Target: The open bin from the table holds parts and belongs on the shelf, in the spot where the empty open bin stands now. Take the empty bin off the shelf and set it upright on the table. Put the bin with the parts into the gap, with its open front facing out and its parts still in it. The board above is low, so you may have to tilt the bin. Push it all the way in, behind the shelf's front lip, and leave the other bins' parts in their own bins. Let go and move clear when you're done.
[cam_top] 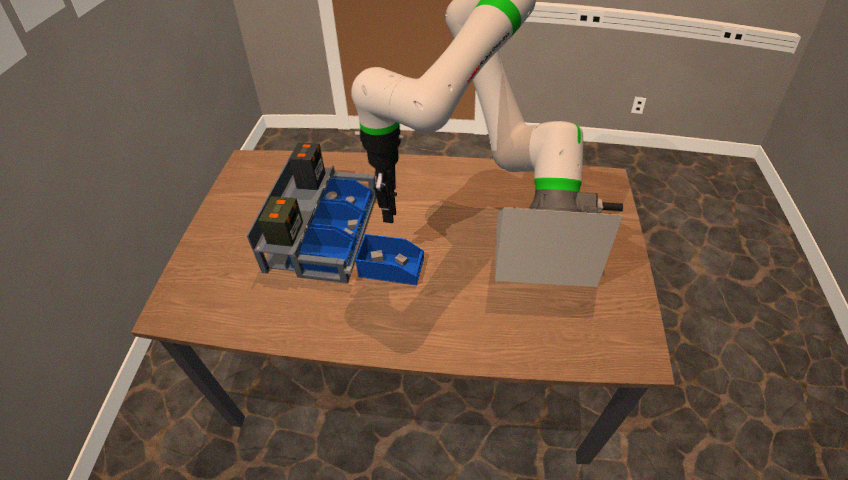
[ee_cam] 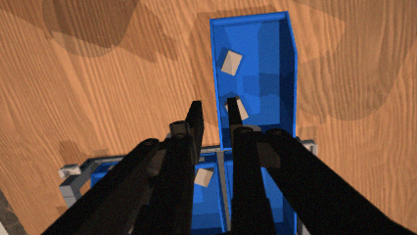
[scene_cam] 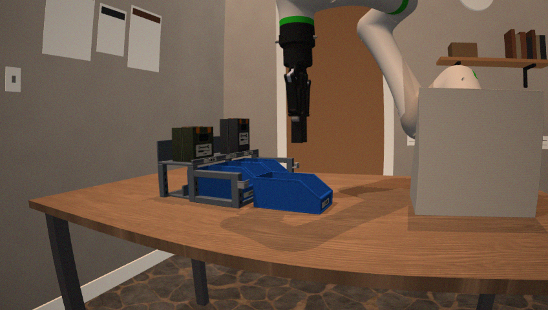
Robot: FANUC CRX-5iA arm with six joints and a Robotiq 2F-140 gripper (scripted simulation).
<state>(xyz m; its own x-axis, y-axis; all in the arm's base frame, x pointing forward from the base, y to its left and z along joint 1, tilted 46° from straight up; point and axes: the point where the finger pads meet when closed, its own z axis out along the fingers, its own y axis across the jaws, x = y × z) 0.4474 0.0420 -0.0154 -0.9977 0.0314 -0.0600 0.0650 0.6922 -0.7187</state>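
Now: hand 17 cm above the tan part, 3 cm to the right of it and 3 cm past it. The rest, counted from my hand: black box 29 cm ahead, 19 cm to the right, 2 cm below; then grey shelf 23 cm ahead, 12 cm below, 7 cm to the right.
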